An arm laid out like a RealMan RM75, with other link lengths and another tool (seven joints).
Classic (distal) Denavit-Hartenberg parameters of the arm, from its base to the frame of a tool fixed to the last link. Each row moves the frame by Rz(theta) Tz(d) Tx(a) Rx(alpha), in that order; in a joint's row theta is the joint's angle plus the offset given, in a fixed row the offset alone. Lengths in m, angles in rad.
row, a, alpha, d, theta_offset
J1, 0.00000, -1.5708, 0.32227, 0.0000
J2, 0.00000, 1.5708, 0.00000, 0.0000
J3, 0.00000, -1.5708, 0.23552, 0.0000
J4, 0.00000, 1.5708, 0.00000, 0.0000
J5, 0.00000, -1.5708, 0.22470, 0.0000
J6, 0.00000, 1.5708, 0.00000, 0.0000
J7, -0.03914, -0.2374, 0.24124, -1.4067
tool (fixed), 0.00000, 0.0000, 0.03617, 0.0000
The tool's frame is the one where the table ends.
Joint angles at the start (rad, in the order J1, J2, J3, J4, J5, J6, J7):
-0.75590, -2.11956, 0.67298, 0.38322, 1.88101, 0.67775, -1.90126
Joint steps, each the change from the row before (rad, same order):
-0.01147, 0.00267, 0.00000, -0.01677, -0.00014, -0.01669, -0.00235
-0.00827, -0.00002, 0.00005, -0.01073, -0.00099, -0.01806, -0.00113
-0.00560, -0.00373, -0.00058, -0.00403, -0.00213, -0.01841, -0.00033
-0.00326, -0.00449, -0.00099, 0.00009, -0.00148, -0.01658, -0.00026
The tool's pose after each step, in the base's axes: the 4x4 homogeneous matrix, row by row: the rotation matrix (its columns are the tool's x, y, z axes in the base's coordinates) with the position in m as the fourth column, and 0 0 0 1 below. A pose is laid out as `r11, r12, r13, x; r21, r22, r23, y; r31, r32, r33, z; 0, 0, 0, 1`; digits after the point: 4 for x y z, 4 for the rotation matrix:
-0.9045, 0.4197, 0.0751, -0.2307; 0.2622, 0.4087, 0.8742, 0.5261; 0.3362, 0.8104, -0.4798, -0.0442; 0, 0, 0, 1
-0.9053, 0.4197, 0.0646, -0.2316; 0.2529, 0.4107, 0.8760, 0.5279; 0.3412, 0.8094, -0.4779, -0.0458; 0, 0, 0, 1
-0.9062, 0.4193, 0.0550, -0.2322; 0.2428, 0.4093, 0.8795, 0.5299; 0.3462, 0.8103, -0.4727, -0.0469; 0, 0, 0, 1
-0.9067, 0.4193, 0.0462, -0.2330; 0.2330, 0.4064, 0.8835, 0.5317; 0.3517, 0.8118, -0.4662, -0.0472; 0, 0, 0, 1

